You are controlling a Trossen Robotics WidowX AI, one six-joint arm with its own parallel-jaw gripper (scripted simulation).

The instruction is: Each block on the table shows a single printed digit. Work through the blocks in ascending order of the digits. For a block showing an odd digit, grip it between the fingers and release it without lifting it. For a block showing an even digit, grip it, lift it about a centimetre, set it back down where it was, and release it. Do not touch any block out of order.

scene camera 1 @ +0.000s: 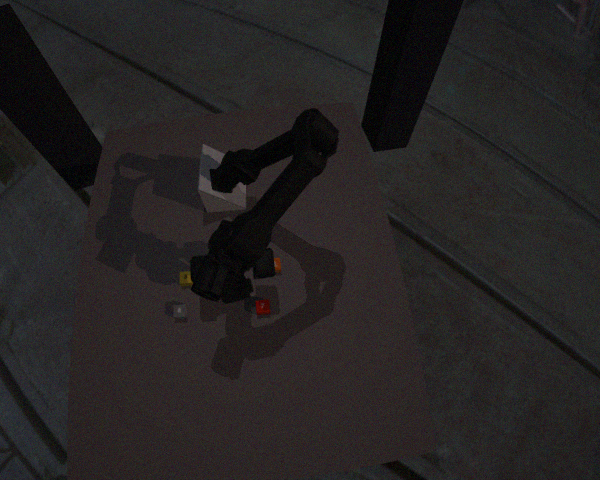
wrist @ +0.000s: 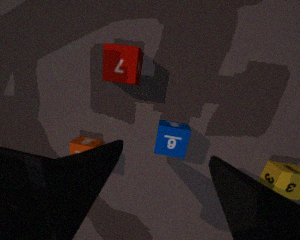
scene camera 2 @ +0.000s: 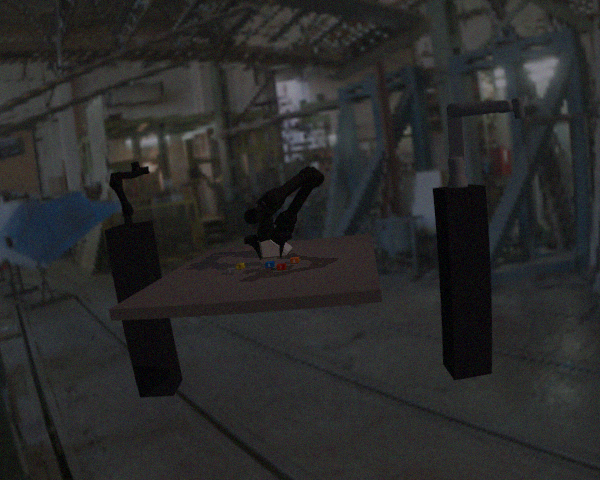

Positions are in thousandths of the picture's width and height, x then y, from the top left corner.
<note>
The gripper (scene camera 1: 396, 580) is open and holds nothing. Further things: a red block (wrist: 405, 265).
The gripper is seen too in the wrist view (wrist: 552, 635) and in scene camera 2 (scene camera 2: 451, 539).
</note>
